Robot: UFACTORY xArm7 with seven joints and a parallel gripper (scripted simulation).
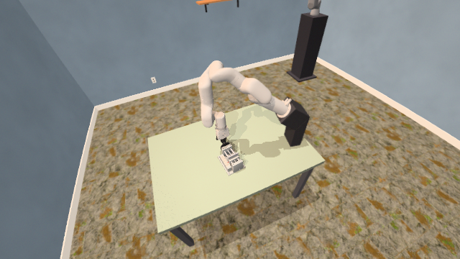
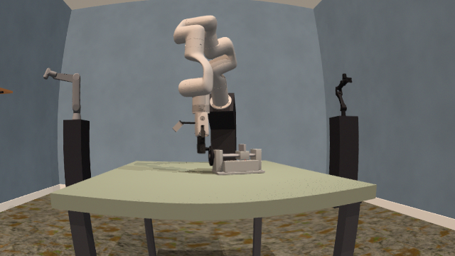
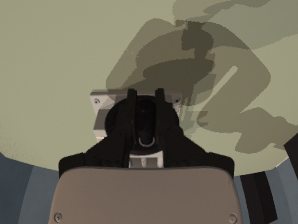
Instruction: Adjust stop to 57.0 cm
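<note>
Right now my hand is 2 cm to the right of the black handwheel and 1 cm above it. From my hand the other things lie so: grey stop block: 18 cm to the left, 2 cm below, 1 cm behind.
</note>
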